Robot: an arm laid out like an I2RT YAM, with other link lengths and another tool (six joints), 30 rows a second.
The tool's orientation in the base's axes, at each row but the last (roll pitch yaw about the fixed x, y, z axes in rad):
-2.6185, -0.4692, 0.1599
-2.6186, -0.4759, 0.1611
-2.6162, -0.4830, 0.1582
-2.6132, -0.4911, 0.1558
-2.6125, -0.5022, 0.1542
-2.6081, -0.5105, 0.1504
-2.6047, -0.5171, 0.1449
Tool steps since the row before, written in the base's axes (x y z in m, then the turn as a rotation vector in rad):
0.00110, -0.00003, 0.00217, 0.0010, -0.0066, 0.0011
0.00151, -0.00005, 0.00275, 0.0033, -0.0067, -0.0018
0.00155, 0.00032, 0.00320, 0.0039, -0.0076, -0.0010
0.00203, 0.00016, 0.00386, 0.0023, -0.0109, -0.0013
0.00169, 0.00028, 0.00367, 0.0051, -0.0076, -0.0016
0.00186, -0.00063, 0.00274, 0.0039, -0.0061, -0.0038
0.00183, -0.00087, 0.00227, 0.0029, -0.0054, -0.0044
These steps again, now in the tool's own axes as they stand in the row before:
0.00195, -0.00055, -0.00136, 0.0004, 0.0053, -0.0042
0.00258, -0.00063, -0.00167, 0.0011, 0.0075, -0.0013
0.00289, -0.00112, -0.00178, 0.0019, 0.0081, -0.0022
0.00361, -0.00110, -0.00219, -0.0001, 0.0103, -0.0044
0.00327, -0.00122, -0.00206, 0.0026, 0.0088, -0.0014
0.00286, -0.00001, -0.00178, 0.0007, 0.0081, 0.0007
0.00259, 0.00038, -0.00156, -0.0004, 0.0074, 0.0012

